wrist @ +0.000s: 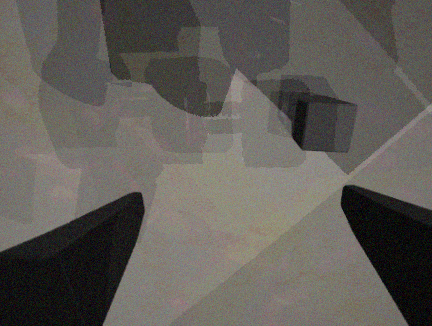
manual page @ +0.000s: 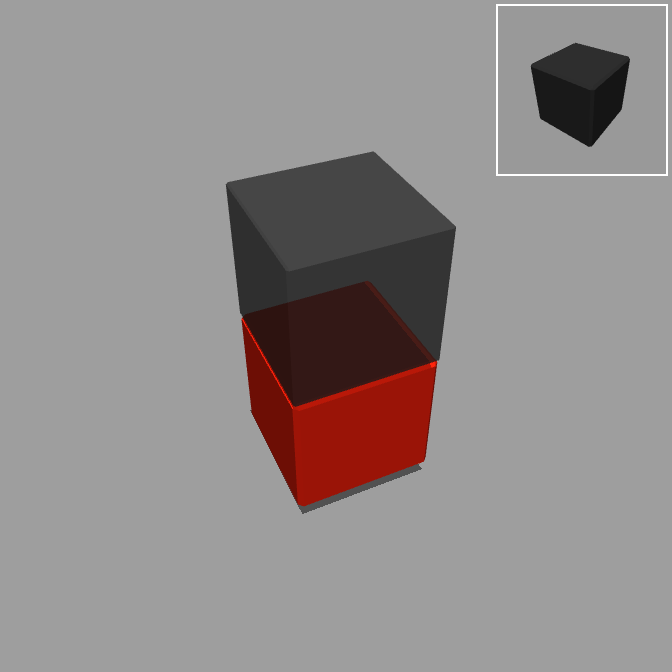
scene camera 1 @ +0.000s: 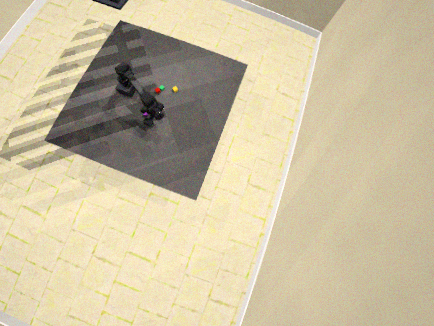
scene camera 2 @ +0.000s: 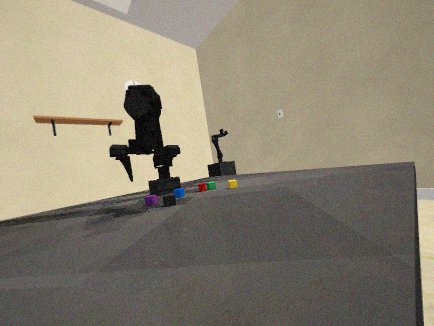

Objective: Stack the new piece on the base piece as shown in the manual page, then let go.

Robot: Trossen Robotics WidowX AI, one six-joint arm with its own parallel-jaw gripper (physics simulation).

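Places are measured from the arm's base along level axes (x left, y down, z back), in metres.
Where they show: gripper, between the fingertips: [wrist: 241,198] [scene camera 1: 155,119] [scene camera 2: 149,180]; arm's base, origin of its link: [scene camera 1: 126,84] [scene camera 2: 164,178].
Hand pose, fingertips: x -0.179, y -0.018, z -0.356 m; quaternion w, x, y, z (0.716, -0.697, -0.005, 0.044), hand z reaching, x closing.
Each offset is from my fingertips to the top centre of the thing. Level surfaces: height alone.
My gripper [scene camera 1: 154,116] [scene camera 2: 147,175] [wrist: 241,198] is open and empty, above the dark surface, with its fingers wide apart. A black cube {dx +0.057, dy +0.061, dz +0.014 m} [scene camera 2: 169,200] [wrist: 327,125] lies ahead of the fingertips, right of centre in the wrist view. A purple cube {dx +0.031, dy +0.061, dz +0.125 m} [scene camera 1: 145,114] [scene camera 2: 151,200] lies left of the black one in scene camera 2, and a blue cube {dx +0.144, dy +0.061, dz +0.132 m} [scene camera 2: 179,192] behind it to the right. A red cube {dx +0.259, dy +0.061, dz +0.134 m} [scene camera 1: 157,90] [scene camera 2: 202,187] and a green cube {dx +0.295, dy +0.061, dz +0.113 m} [scene camera 1: 162,87] [scene camera 2: 211,185] lie close together. A yellow cube {dx +0.331, dy +0.061, dz +0.008 m} [scene camera 1: 175,89] [scene camera 2: 232,184] lies apart. The arm hides the blue and black cubes in scene camera 1.
The cubes rest on a large dark square surface {dy +0.092 m} [scene camera 1: 190,170] [scene camera 2: 250,240] crossed by shadows. My arm's base [scene camera 1: 125,90] [scene camera 2: 164,186] stands behind the cubes in scene camera 2. A small second arm [scene camera 2: 218,147] on a black box [scene camera 2: 221,168] shows farther back.
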